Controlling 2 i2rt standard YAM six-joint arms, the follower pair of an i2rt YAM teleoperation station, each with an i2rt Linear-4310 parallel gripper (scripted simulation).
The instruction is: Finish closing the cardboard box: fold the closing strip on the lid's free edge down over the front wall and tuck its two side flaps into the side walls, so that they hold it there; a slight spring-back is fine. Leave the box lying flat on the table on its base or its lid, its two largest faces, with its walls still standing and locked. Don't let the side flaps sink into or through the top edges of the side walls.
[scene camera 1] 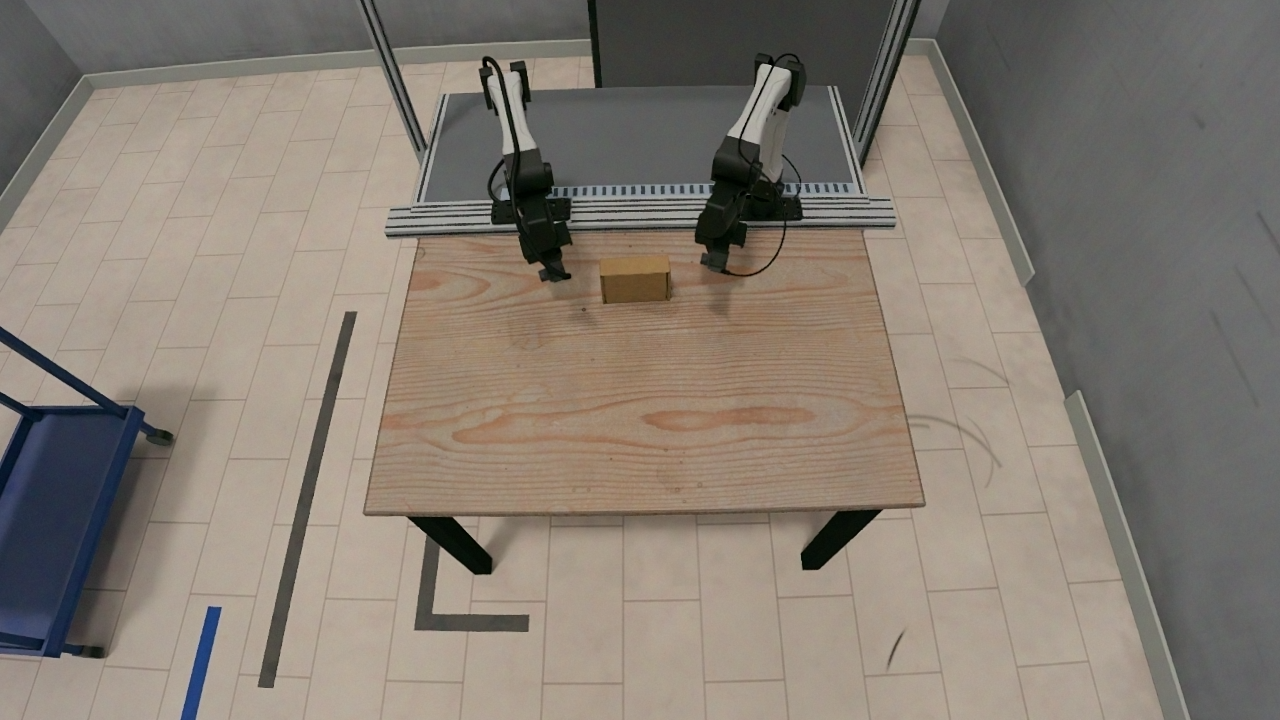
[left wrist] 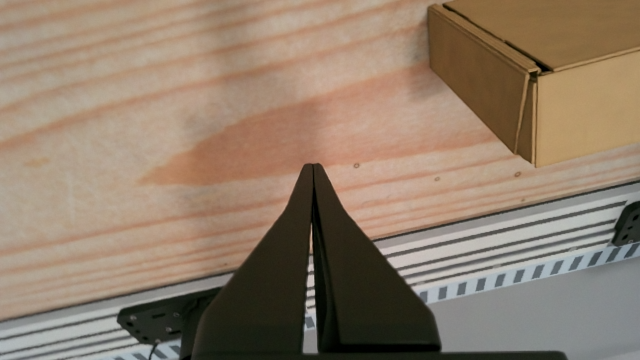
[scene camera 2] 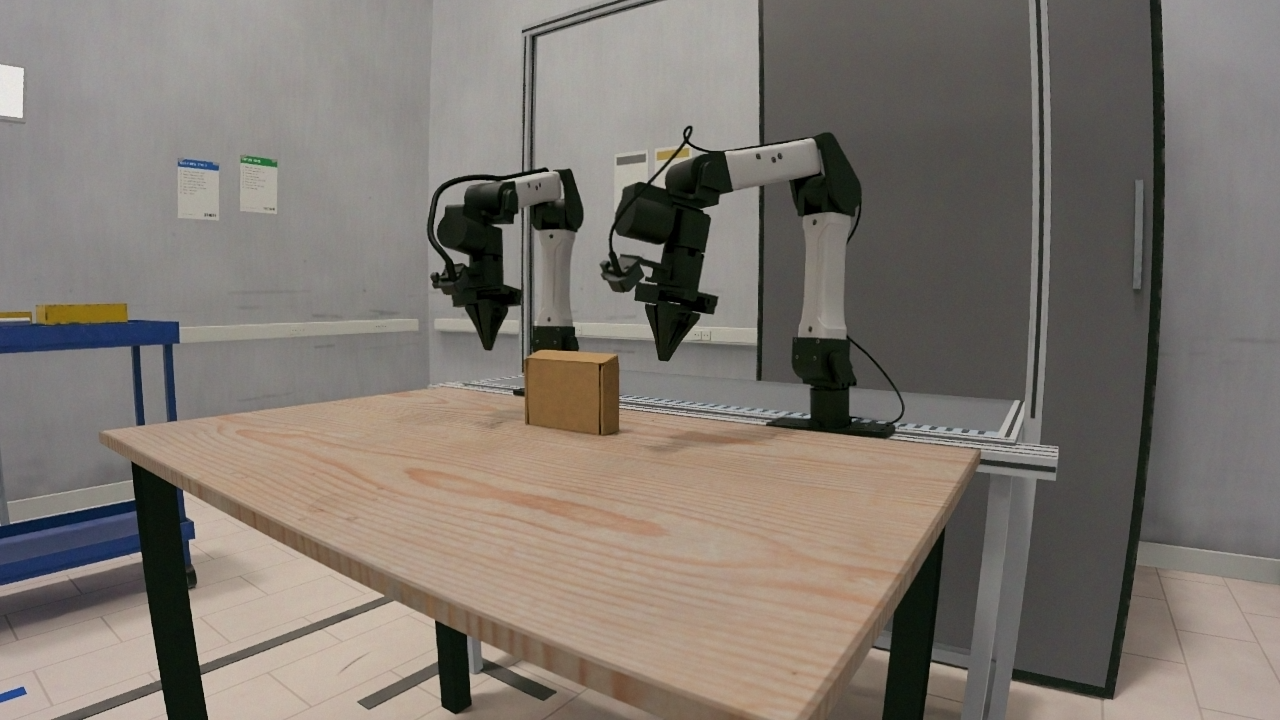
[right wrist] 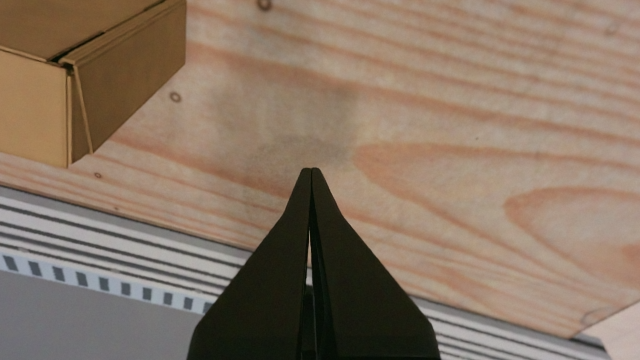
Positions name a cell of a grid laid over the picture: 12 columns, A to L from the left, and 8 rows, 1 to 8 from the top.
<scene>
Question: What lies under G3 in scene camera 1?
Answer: My left gripper.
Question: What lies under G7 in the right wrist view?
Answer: My right gripper.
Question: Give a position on a closing strip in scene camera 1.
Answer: F3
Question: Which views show my left gripper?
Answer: Scene camera 1, the left wrist view and scene camera 2 only.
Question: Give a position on a rounded side flap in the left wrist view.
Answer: J4
</scene>
